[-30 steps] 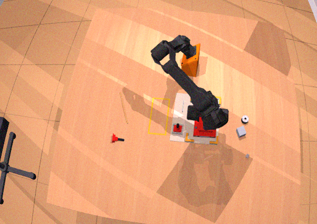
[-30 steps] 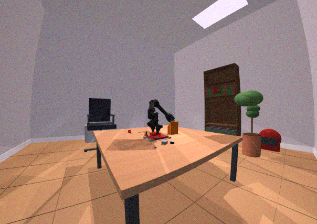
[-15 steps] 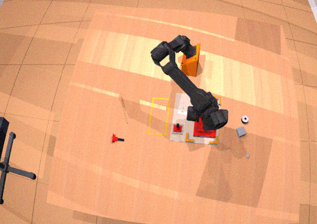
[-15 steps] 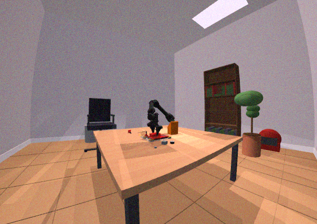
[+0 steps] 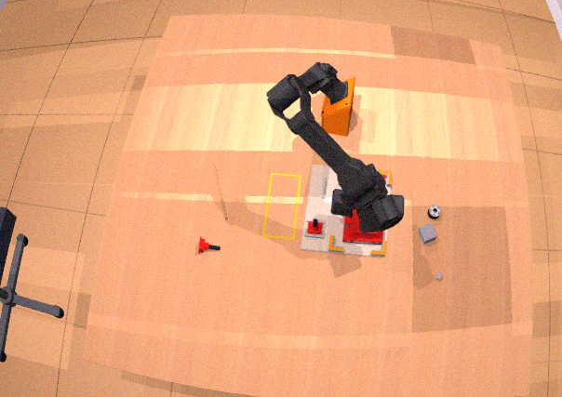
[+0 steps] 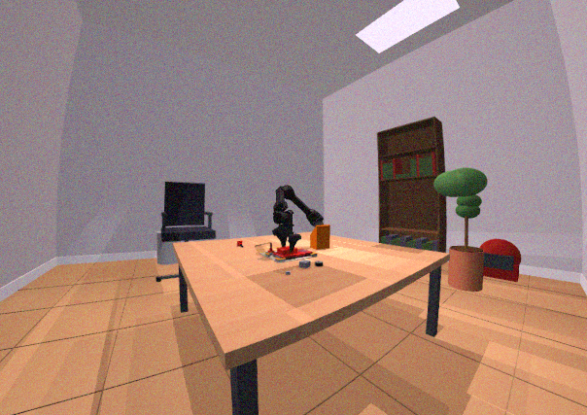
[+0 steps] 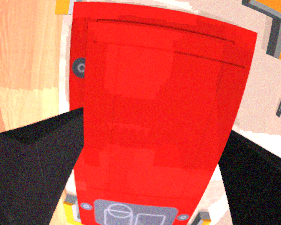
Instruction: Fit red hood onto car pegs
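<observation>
Now: the red hood 1 cm above my gripper tip.
</observation>
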